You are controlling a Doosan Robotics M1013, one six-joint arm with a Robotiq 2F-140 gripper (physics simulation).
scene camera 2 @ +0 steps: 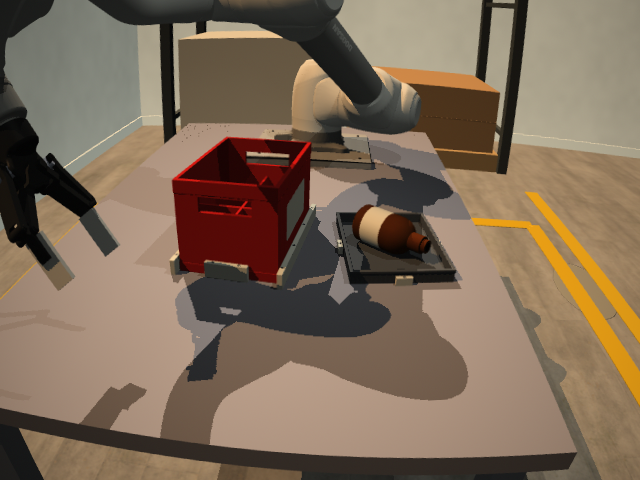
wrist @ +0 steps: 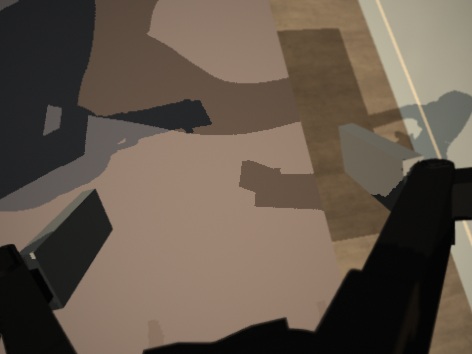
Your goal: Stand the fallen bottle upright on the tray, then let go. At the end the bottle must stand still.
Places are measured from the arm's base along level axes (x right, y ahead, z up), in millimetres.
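Pixels of known places: gripper, fingertip midpoint: (scene camera 2: 92, 265) (wrist: 221, 179); arm's base, origin of the base link: (scene camera 2: 315, 144).
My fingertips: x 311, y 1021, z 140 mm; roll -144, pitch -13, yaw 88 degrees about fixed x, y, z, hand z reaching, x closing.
For each thing: its top centre in the pictures, then the offset to it from my fingertips. "*": a spot on its surface instead. Level surfaces: height alone.
- brown bottle, middle of its top: (scene camera 2: 395, 215) dx -444, dy -345, dz -79 mm
- black tray, surface spot: (scene camera 2: 400, 276) * dx -440, dy -229, dz -142 mm
- red crate, middle of its top: (scene camera 2: 248, 158) dx -166, dy -380, dz +17 mm
- table, its level: dz -158 mm
A brown bottle (scene camera 2: 395, 232) with a cream label lies on its side in the black tray (scene camera 2: 400, 276), at the right of the table in the scene view. Its neck points right and slightly toward the camera. My gripper (scene camera 2: 86, 263) (wrist: 221, 179) is wide open and empty. It hangs at the left of the scene view, above the table's left part, apart from the bottle and on the other side of the red crate. The bottle and the tray do not show in the wrist view.
A red crate (scene camera 2: 227, 237) stands left of the tray, with pale brackets (scene camera 2: 225, 270) at its base. The arm's base (scene camera 2: 315, 113) is at the table's back. Cardboard boxes (scene camera 2: 454, 113) stand behind. The table (scene camera 2: 320, 423) (wrist: 200, 250) carries large arm shadows.
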